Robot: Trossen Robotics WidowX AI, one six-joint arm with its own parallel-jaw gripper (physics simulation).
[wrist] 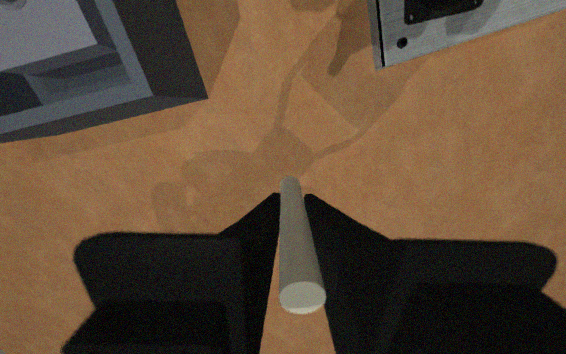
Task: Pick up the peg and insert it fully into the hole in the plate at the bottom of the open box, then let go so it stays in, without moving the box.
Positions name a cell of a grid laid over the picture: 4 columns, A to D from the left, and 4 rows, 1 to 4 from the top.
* my gripper: C3
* blue-grey box: B1
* peg: C4
